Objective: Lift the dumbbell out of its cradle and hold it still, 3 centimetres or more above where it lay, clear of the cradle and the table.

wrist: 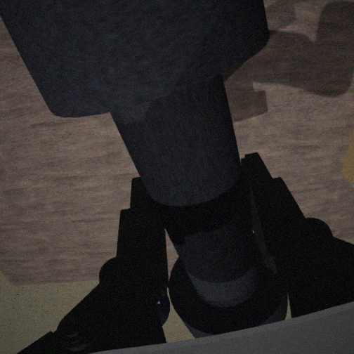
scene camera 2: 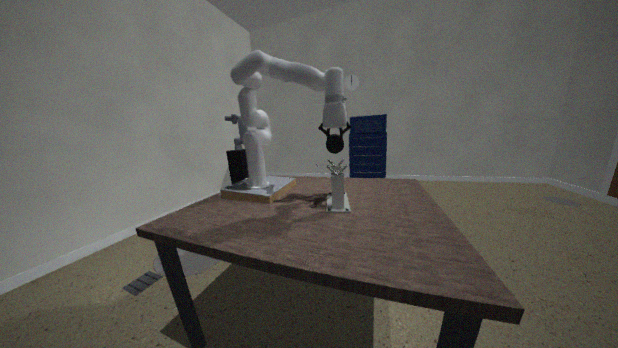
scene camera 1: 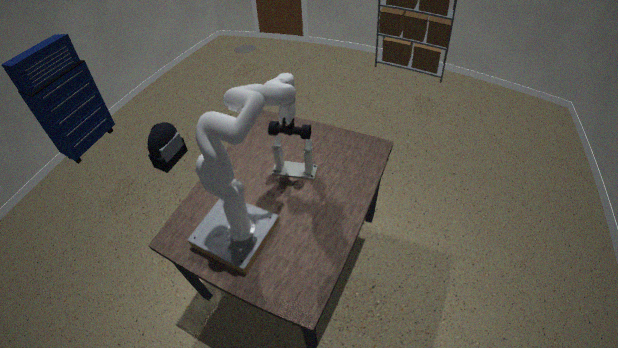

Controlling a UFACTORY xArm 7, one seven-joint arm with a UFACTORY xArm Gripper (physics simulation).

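Pixels of known places: gripper, fingertip midpoint: [scene camera 1: 289, 131]; arm's base at its link origin: [scene camera 2: 258, 185] [scene camera 1: 241, 229].
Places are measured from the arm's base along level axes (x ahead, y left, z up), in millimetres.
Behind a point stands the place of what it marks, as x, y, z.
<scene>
The black dumbbell [scene camera 1: 304, 131] {446, -138, 251} [scene camera 2: 335, 144] {477, -150, 228} [wrist: 180, 150] is held level by its handle. In the scene camera 2 view it hangs above the white cradle [scene camera 1: 308, 159] {454, -145, 67} [scene camera 2: 338, 192] {483, -149, 33}, with a visible gap between its near head and the top of the cradle's post. The cradle stands upright on its base plate on the table [scene camera 1: 345, 165] {586, -299, -50} [scene camera 2: 390, 235] {667, -300, -49}. My gripper [scene camera 1: 288, 128] {458, -54, 220} [scene camera 2: 335, 140] {458, -54, 220} [wrist: 199, 189] is shut on the dumbbell's handle, with one finger on each side of it. The handle hides part of the fingers' inner faces in the wrist view.
The arm's grey base plate [scene camera 1: 215, 225] {-33, 125, 4} [scene camera 2: 282, 186] {139, 29, -9} stands on the table. Beyond the table are a blue tool cabinet [scene camera 1: 65, 97] [scene camera 2: 368, 150], a black and grey object [scene camera 1: 162, 142] and a shelf rack [scene camera 1: 378, 50].
</scene>
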